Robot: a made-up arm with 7 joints.
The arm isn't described. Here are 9 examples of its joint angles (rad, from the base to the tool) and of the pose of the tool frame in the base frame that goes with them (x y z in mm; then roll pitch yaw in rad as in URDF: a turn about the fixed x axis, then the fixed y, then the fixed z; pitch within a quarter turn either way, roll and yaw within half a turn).
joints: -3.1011 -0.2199 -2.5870 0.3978 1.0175 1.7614 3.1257
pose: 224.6 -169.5 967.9 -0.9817 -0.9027 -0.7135
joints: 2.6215 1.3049 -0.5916 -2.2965 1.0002 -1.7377 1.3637
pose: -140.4 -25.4 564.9 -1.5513 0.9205 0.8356
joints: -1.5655 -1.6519 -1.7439 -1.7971 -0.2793 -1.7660 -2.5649
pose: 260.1 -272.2 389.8 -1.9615 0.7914 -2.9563
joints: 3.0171 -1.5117 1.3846 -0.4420 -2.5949 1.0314 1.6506
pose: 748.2 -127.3 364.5 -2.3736 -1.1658 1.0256
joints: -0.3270 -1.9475 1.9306 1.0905 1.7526 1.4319 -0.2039
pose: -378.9 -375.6 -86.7 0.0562 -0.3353 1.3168
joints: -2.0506 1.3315 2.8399 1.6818 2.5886 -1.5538 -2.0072
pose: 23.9 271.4 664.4 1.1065 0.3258 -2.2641
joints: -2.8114 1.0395 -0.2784 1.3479 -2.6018 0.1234 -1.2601
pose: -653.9 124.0 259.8 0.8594 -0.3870 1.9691
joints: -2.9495 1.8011 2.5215 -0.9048 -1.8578 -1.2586 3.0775
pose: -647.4 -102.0 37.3 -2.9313 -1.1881 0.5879
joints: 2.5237 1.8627 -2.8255 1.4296 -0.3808 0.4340 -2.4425
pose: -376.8 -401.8 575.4 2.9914 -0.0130 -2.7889
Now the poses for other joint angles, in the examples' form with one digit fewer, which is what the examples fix.
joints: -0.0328 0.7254 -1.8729 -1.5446 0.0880 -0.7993 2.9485
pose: 342 -372 519 0.780 0.505 2.260
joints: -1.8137 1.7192 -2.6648 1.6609 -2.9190 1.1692 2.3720
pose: -268 488 576 2.593 -1.112 -0.692
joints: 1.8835 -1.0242 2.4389 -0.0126 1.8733 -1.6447 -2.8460
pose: 89 609 741 -2.037 0.855 -1.969
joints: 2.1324 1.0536 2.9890 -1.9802 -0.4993 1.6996 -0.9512
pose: -272 -421 252 1.750 -0.441 2.047
